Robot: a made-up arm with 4 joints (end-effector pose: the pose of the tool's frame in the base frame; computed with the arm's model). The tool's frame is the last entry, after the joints.
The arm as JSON. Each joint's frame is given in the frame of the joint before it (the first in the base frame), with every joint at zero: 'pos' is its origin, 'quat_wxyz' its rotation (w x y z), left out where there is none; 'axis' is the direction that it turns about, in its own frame. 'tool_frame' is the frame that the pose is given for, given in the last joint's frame.
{
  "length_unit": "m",
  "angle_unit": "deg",
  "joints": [
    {
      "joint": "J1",
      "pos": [
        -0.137,
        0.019,
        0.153
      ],
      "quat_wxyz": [
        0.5,
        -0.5,
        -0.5,
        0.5
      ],
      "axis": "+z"
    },
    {
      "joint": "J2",
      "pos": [
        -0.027,
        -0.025,
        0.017
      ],
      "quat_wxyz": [
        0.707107,
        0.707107,
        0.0,
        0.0
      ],
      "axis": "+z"
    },
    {
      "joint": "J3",
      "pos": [
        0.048,
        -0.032,
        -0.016
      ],
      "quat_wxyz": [
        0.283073,
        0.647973,
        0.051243,
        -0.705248
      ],
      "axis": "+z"
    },
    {
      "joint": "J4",
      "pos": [
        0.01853,
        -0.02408,
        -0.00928
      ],
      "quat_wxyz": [
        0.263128,
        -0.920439,
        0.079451,
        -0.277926
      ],
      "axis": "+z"
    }
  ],
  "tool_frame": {
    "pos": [
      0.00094,
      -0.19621,
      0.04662
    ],
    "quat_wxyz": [
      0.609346,
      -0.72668,
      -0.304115,
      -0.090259
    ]
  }
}
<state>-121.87 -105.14 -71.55 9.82</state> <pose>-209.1 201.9 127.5 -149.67 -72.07 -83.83</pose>
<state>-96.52 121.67 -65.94 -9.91</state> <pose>-261.7 130.1 249.8 143.07 22.07 36.99</pose>
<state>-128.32 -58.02 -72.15 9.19</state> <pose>-124.0 210.4 139.9 -94.42 -42.95 -161.29</pose>
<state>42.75 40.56 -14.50 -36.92</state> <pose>-119.2 202.8 74.8 53.93 47.12 -58.36</pose>
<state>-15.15 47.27 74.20 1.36</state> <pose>-118.5 31.1 342.3 -157.07 2.81 81.50</pose>
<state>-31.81 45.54 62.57 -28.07</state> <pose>-185.8 -47.4 325.3 -163.26 -21.99 63.50</pose>
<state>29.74 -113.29 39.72 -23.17</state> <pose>-111.6 -31.5 371.7 -174.07 3.62 -95.64</pose>
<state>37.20 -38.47 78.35 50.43</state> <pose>44.3 -21.1 305.2 -165.57 49.31 0.25</pose>
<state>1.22 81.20 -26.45 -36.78</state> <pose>-264.9 189.1 182.1 93.49 72.70 13.76</pose>
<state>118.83 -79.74 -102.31 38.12</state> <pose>-272.2 -46.9 196.4 -70.89 82.19 -44.72</pose>
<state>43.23 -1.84 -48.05 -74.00</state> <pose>-36.1 174.8 60.5 60.84 27.14 -68.43</pose>
